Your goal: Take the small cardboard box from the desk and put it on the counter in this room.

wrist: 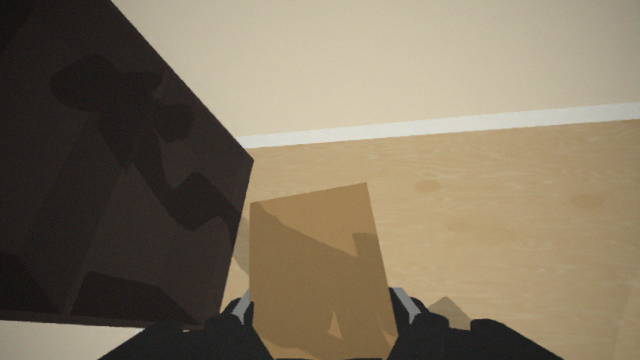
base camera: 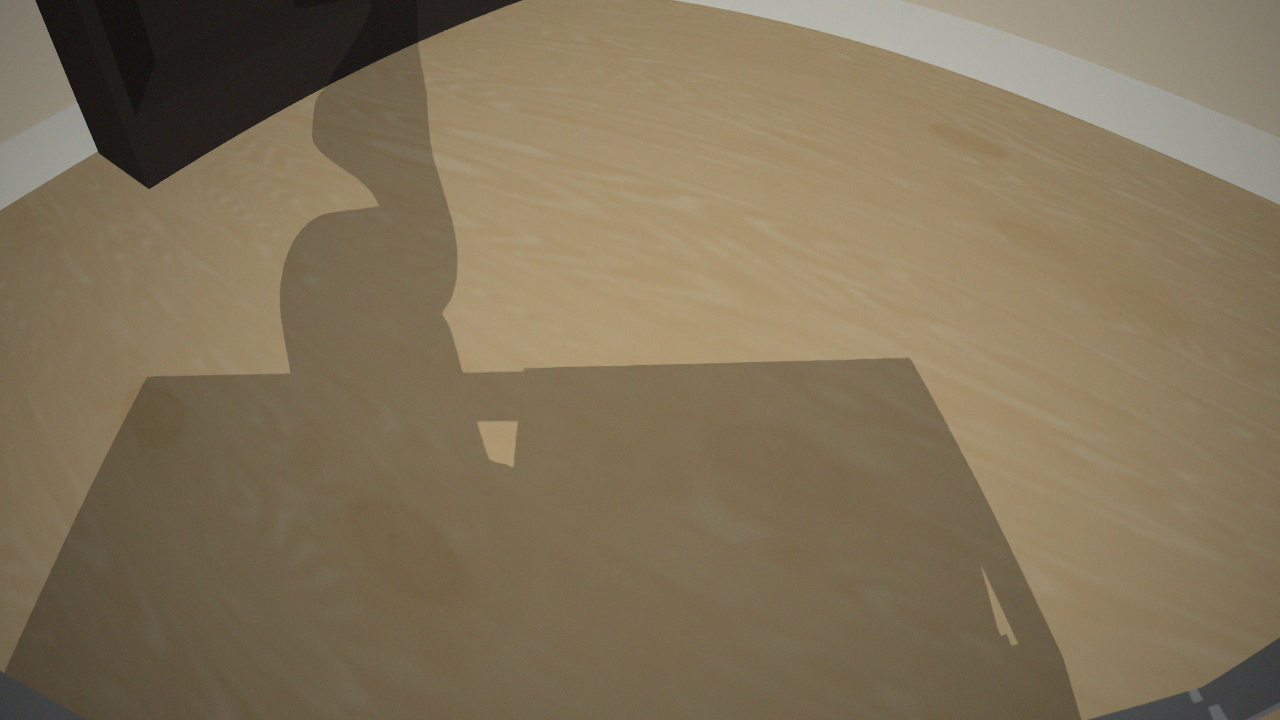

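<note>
The small cardboard box [wrist: 315, 260] is between the two fingers of my gripper [wrist: 325, 306] in the wrist view, at the lower middle. The gripper is shut on it, with one finger at its left side and one at its right. Part of the box lies in shadow, and its near end is cut off by the lower edge. The gripper and box do not show in the base camera view. The desk does not show in either view, and I see nothing that I can tell is the counter.
A dark brown piece of furniture [base camera: 232, 80] [wrist: 150, 200] stands at the upper left in the base view and on the left in the wrist view. A beige wall [wrist: 400, 60] with a white baseboard [base camera: 1074, 80] [wrist: 425, 125] runs behind the wooden floor [base camera: 716, 223] [wrist: 500, 200].
</note>
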